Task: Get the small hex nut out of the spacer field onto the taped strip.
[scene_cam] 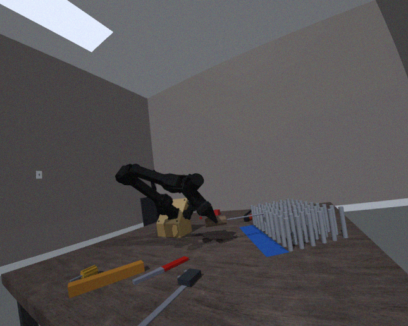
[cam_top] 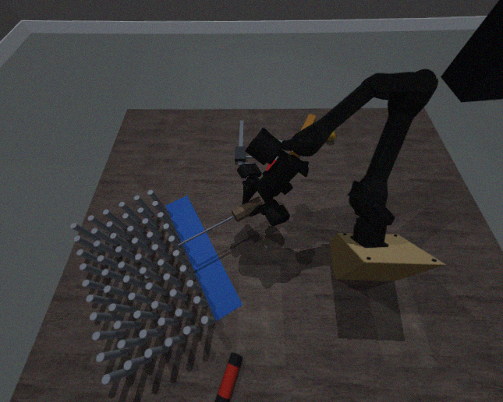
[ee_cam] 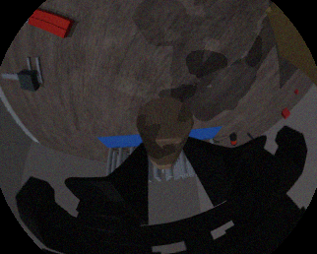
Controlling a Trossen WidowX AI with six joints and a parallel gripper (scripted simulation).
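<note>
Now: the blue taped strip 15 cm ahead of my gripper tip, 9 cm below it and 7 cm to the left of it. From my gripper tip the other things lie so: yellow tool 36 cm to the right, 36 cm behind, 8 cm below; then orange block 35 cm to the right, 25 cm behind, 8 cm below; then hook tool 9 cm ahead, 4 cm to the left.
</note>
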